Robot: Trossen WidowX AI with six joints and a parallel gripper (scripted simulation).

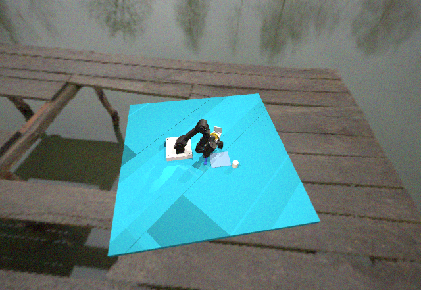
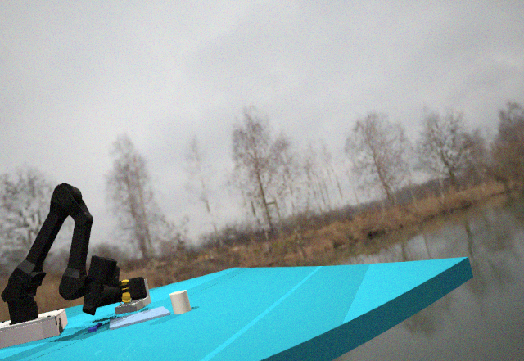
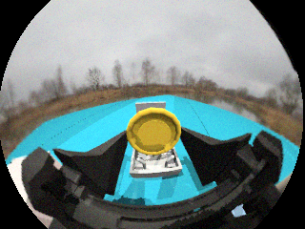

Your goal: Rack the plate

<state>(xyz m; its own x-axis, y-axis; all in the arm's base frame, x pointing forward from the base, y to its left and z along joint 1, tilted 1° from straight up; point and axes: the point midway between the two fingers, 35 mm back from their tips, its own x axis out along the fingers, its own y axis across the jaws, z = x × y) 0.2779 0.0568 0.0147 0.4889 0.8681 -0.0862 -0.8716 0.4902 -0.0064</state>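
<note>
The grey dish rack lies 40 mm below my gripper tip, 20 mm to the left of it and 10 mm ahead of it. The rest, counted from my gripper tip: yellow plate 10 mm to the right; then cream cup 280 mm to the right, 100 mm ahead, 30 mm below; then blue spoon 190 mm to the right, 110 mm behind, 60 mm below.
</note>
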